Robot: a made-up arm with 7 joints.
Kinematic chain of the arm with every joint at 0, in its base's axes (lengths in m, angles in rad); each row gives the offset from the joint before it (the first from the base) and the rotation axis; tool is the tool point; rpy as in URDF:
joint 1: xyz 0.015 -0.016 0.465 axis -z
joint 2: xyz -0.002 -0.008 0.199 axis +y
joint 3: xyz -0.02 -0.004 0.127 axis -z
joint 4: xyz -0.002 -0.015 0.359 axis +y
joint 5: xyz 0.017 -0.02 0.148 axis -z
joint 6: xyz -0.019 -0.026 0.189 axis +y
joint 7: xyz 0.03 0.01 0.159 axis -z
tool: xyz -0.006 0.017 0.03 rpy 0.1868 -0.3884 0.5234
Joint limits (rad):
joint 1: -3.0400..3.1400
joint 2: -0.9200..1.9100
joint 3: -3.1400..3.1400
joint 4: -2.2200..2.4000
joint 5: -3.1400..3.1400
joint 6: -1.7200..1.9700
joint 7: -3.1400..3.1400
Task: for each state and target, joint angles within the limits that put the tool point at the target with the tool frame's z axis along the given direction. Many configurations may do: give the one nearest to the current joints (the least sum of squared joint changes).
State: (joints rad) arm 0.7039 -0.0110 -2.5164 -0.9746 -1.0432 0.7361 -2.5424
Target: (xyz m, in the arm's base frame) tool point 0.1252 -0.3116 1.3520 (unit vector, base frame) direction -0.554 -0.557 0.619
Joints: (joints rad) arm 0.6011 -0.1785 -2.8416 -1.5746 -0.7652 0.9529 -2.3951
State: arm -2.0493 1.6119 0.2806 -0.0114 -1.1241 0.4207 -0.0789
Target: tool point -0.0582 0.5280 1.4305 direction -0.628 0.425 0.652
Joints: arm -1.6880 0.8645 -0.2989 -0.4191 -1.7177 0.7041 -0.4476
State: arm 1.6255 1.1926 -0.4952 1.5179 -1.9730 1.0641 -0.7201
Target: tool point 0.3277 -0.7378 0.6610 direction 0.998 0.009 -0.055
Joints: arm 1.4773 1.1957 -0.4399 1.1030 -1.8582 0.9571 -0.7409
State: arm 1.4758 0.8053 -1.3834 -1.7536 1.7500 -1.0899 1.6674
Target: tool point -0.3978 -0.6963 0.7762 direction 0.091 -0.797 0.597
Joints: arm 1.5173 1.6062 -1.5692 -1.4356 2.1897 -1.1767 1.6970
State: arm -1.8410 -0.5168 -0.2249 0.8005 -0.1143 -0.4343 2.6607
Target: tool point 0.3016 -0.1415 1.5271 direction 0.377 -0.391 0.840
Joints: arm -2.2792 -0.7119 0.0017 0.9124 -0.6812 -0.6934 2.6158
